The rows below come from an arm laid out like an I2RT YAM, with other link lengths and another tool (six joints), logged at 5 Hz.
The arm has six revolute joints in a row. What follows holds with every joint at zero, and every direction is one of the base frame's. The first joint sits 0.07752 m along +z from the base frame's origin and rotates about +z. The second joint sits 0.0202 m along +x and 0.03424 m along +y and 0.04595 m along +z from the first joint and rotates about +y. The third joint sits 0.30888 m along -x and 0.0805 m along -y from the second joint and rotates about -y. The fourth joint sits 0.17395 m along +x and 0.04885 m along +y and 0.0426 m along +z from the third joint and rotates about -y. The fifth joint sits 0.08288 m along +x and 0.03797 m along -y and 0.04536 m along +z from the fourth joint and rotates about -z. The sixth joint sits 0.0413 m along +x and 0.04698 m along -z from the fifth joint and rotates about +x. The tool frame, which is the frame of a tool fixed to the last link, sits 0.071 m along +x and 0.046 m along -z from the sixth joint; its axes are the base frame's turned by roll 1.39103, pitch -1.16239 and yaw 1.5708 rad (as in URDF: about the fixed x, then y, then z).
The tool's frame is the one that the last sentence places.
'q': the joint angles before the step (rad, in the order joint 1, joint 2, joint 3, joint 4, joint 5, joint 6). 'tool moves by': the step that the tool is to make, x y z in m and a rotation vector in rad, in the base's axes. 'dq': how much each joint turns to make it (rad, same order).
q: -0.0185, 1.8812, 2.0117, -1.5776, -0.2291, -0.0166
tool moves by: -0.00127, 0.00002, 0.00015, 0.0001, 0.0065, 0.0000
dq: 0.0000, 0.0000, 0.0000, -0.0065, 0.0000, 0.0000
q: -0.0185, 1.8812, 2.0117, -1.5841, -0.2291, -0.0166
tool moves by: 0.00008, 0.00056, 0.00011, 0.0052, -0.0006, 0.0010
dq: 0.0000, 0.0000, 0.0000, 0.0005, -0.0053, -0.0004
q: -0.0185, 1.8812, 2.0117, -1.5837, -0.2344, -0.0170
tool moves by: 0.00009, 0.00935, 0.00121, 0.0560, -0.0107, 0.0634
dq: 0.0175, 0.0001, 0.0001, -0.0004, -0.0611, -0.0404
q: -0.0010, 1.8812, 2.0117, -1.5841, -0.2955, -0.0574
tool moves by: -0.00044, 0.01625, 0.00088, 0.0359, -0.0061, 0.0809
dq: 0.0515, 0.0000, 0.0000, -0.0011, -0.0389, -0.0263
